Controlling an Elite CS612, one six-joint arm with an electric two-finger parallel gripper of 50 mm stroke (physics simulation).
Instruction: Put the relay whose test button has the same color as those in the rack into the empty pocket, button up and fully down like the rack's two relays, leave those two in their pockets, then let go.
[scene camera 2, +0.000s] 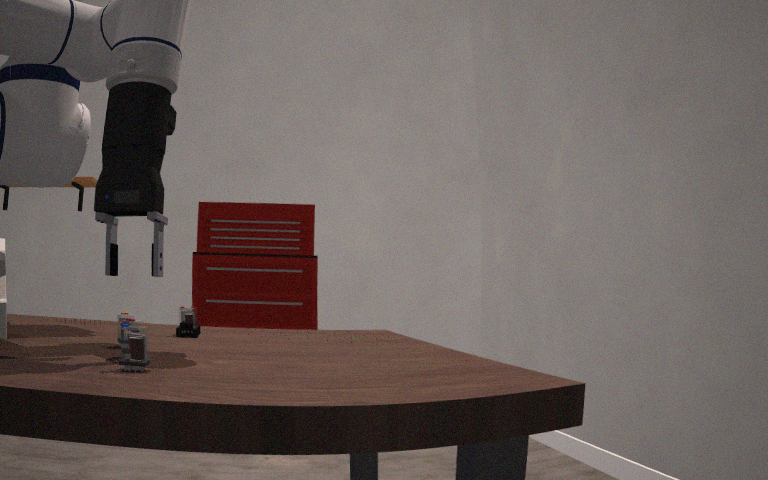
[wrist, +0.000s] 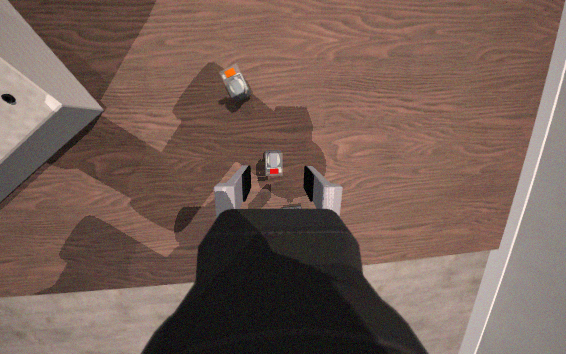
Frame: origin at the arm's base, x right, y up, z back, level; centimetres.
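Seen in the pictures: gripper, fingertip midpoint: (scene camera 2: 134, 276) (wrist: 277, 176).
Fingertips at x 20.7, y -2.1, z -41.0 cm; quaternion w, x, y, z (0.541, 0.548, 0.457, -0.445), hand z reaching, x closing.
Observation:
Pixels of each thing's middle, then the offset from my fingertips to it. "pt": a spot on its surface instead. Level surfaces: height alone.
- relay with a red button, body centre: (scene camera 2: 133, 338) (wrist: 273, 161) dx -0.3, dy -6.9, dz +0.2 cm
- relay with an orange button, body centre: (scene camera 2: 125, 330) (wrist: 237, 85) dx -10.1, dy -6.9, dz +2.8 cm
- relay with a blue button, body centre: (scene camera 2: 133, 348) dx +8.2, dy -6.9, dz -1.1 cm
- black rack, surface spot: (scene camera 2: 188, 331) pt dx -28.5, dy -8.3, dz -5.3 cm
- wooden table, surface height: dy -9.1 cm
My gripper (scene camera 2: 134, 275) (wrist: 277, 176) is open and empty, pointing down well above the table. The relay with a red button (scene camera 2: 130, 320) (wrist: 273, 162) stands upright on the table, just ahead of the gap between the fingers in the wrist view. The relay with an orange button (scene camera 2: 124, 314) (wrist: 235, 84) stands farther up and left there. The relay with a blue button (scene camera 2: 137, 346) stands nearest in scene camera 2; in the wrist view the gripper body hides most of it. The black rack (scene camera 2: 188, 331) holds relays with red buttons; its empty pocket cannot be made out.
The wooden table (scene camera 2: 339, 367) (wrist: 425, 125) has its near edge below the relays in scene camera 2. A pale block-like base (wrist: 30, 110) with a grey side stands at the left in the wrist view. A red tool chest (scene camera 2: 254, 288) stands behind the table.

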